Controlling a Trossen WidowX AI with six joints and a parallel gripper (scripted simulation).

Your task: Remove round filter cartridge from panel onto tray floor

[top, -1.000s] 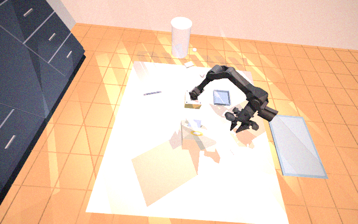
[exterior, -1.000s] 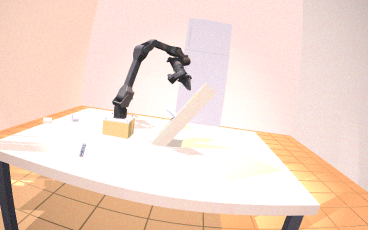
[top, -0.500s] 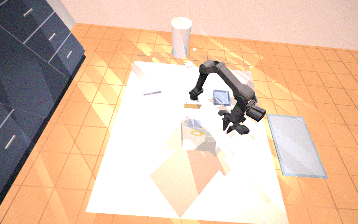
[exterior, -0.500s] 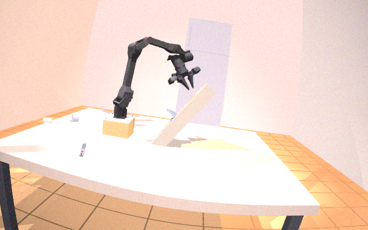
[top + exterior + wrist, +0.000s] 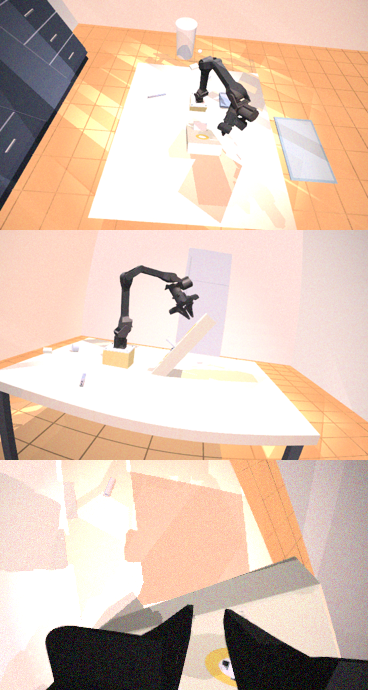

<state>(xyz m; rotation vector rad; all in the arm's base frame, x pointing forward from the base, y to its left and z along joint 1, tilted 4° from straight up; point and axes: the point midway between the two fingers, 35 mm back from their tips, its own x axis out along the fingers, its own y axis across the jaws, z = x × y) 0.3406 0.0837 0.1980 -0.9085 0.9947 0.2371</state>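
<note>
Right now the round white filter cartridge is 12 cm to the right of my gripper tip, 5 cm below it and 1 cm ahead of it. The rest, counted from my gripper tip: cream service panel (12 cm below, 11 cm to the right, 4 cm behind); then blue tray (38 cm behind, 26 cm below, 22 cm to the left).
</note>
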